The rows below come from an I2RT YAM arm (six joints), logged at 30 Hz.
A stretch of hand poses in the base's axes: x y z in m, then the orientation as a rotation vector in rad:
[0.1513 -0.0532 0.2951 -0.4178 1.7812 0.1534]
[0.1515 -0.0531 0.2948 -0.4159 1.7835 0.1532]
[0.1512 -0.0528 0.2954 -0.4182 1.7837 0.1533]
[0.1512 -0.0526 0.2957 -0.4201 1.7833 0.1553]
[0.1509 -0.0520 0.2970 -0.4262 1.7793 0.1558]
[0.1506 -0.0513 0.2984 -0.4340 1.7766 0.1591]
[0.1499 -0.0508 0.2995 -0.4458 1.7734 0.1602]
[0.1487 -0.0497 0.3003 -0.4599 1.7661 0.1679]
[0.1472 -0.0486 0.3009 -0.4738 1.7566 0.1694]
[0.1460 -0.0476 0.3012 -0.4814 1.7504 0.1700]
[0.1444 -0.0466 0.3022 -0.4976 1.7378 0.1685]
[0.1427 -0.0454 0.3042 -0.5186 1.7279 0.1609]
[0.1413 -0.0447 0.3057 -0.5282 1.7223 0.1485]
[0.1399 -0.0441 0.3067 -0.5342 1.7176 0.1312]
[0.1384 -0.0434 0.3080 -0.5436 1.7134 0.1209]
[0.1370 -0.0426 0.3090 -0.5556 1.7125 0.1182]
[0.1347 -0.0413 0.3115 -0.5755 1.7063 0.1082]
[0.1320 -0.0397 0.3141 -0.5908 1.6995 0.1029]
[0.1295 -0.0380 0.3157 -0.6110 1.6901 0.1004]
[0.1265 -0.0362 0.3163 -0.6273 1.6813 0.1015]
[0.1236 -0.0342 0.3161 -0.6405 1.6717 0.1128]
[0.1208 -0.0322 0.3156 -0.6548 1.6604 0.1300]
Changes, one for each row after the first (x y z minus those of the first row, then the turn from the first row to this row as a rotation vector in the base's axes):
[0.0002 0.0001 -0.0003 0.0005 0.0021 -0.0017]
[-0.0001 0.0004 0.0003 -0.0007 0.0024 -0.0001]
[-0.0001 0.0006 0.0006 -0.0004 0.0025 0.0023]
[-0.0004 0.0012 0.0019 -0.0027 -0.0010 0.0072]
[-0.0007 0.0019 0.0033 -0.0044 -0.0026 0.0145]
[-0.0014 0.0024 0.0044 -0.0097 -0.0048 0.0235]
[-0.0026 0.0035 0.0052 -0.0112 -0.0096 0.0380]
[-0.0041 0.0046 0.0058 -0.0164 -0.0177 0.0493]
[-0.0053 0.0056 0.0061 -0.0193 -0.0231 0.0556]
[-0.0069 0.0066 0.0071 -0.0273 -0.0345 0.0674]
[-0.0086 0.0078 0.0091 -0.0425 -0.0441 0.0789]
[-0.0100 0.0085 0.0106 -0.0552 -0.0513 0.0796]
[-0.0114 0.0091 0.0116 -0.0693 -0.0587 0.0751]
[-0.0129 0.0098 0.0129 -0.0807 -0.0640 0.0765]
[-0.0143 0.0106 0.0139 -0.0891 -0.0643 0.0834]
[-0.0166 0.0119 0.0164 -0.1060 -0.0705 0.0924]
[-0.0193 0.0135 0.0190 -0.1171 -0.0766 0.1010]
[-0.0218 0.0152 0.0206 -0.1288 -0.0843 0.1147]
[-0.0248 0.0170 0.0212 -0.1360 -0.0909 0.1276]
[-0.0277 0.0190 0.0210 -0.1345 -0.0967 0.1439]
[-0.0305 0.0210 0.0205 -0.1296 -0.1028 0.1644]

